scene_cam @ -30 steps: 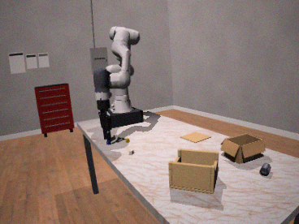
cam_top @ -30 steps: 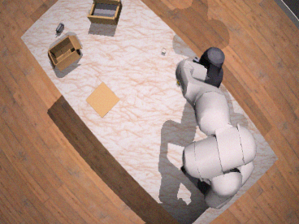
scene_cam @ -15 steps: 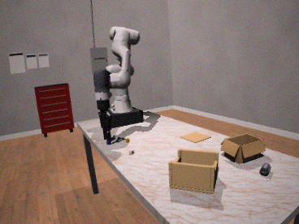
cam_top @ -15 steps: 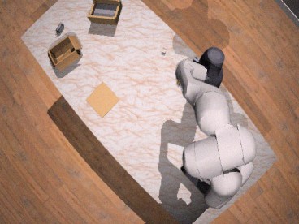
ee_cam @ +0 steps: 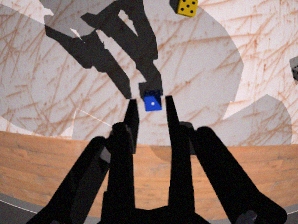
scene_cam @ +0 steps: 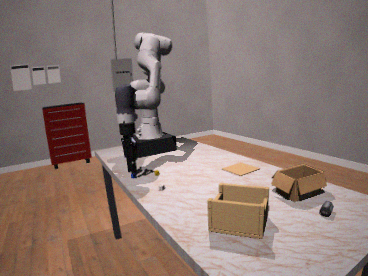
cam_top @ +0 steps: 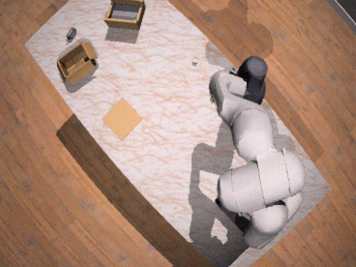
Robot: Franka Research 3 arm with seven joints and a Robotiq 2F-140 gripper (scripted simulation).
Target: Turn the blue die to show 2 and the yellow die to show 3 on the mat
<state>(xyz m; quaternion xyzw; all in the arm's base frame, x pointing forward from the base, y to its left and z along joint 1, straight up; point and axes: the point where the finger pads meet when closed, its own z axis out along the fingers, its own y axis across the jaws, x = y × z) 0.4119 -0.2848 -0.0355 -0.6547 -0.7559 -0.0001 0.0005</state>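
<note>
Now: hand 50 mm above the blue die. The rest, counted from my hand: yellow die 120 mm to the left, 50 mm below, 30 mm ahead; then white die 220 mm ahead, 60 mm to the left, 50 mm below; then tan mat 490 mm to the left, 250 mm ahead, 60 mm below.
</note>
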